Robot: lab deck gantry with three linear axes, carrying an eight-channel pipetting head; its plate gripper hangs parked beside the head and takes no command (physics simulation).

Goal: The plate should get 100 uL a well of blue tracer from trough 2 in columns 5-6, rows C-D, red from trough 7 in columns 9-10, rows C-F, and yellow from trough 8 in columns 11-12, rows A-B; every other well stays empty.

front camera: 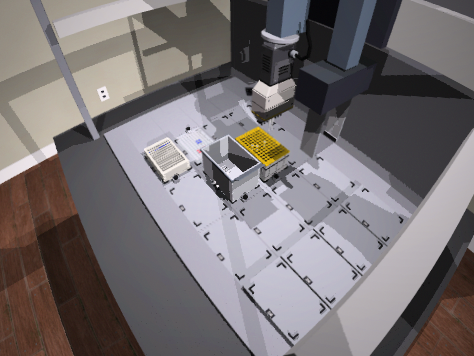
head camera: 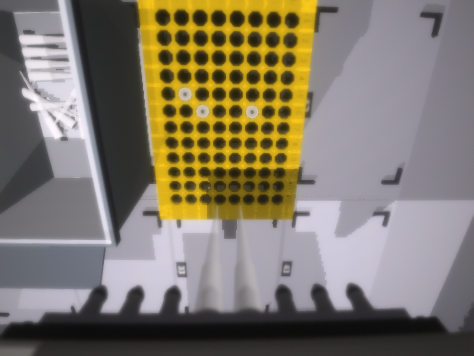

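The pipetting head [front camera: 272, 95] hangs over the far end of the yellow tip rack [front camera: 274, 159] [head camera: 175, 211]. Two pale tips [head camera: 208, 280] [head camera: 247, 280] sit on its two middle channels; the other channels in the head view are bare. Three single tips [head camera: 185, 94] [head camera: 202, 111] [head camera: 252, 112] stand in the rack. The plate [front camera: 186, 141] shows a blue patch and a small red patch; its wells are too small to read, and the bin partly hides it. The trough block [front camera: 167, 159] shows blue at one slot. My plate gripper [front camera: 322, 142] hangs parked with its paddles apart, empty.
A grey open bin [front camera: 245, 187] [head camera: 107, 125] stands between the plate and the tip rack, its walls rising above them. Several loose tips [head camera: 47, 65] lie in it. Corner brackets mark the deck positions. A grey upright post [front camera: 65, 75] stands at the left.
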